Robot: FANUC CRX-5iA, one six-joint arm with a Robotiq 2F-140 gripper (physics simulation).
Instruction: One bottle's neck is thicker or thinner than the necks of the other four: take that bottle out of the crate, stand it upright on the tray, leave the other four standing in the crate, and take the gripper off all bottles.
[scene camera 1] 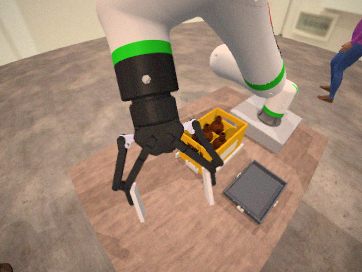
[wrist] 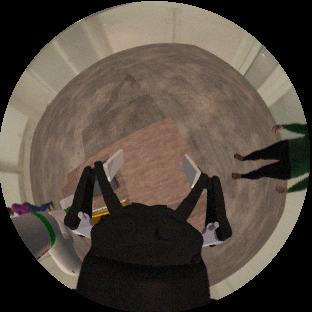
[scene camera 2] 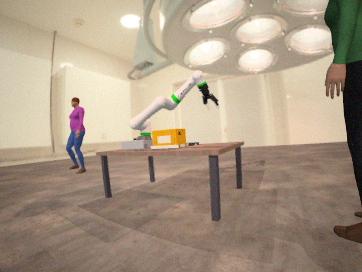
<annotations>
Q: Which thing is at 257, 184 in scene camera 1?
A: A dark grey tray.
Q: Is the gripper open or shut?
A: Open.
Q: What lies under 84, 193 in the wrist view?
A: The gripper.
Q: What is the gripper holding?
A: Nothing.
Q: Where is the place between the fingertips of the gripper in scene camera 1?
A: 176, 209
</annotations>
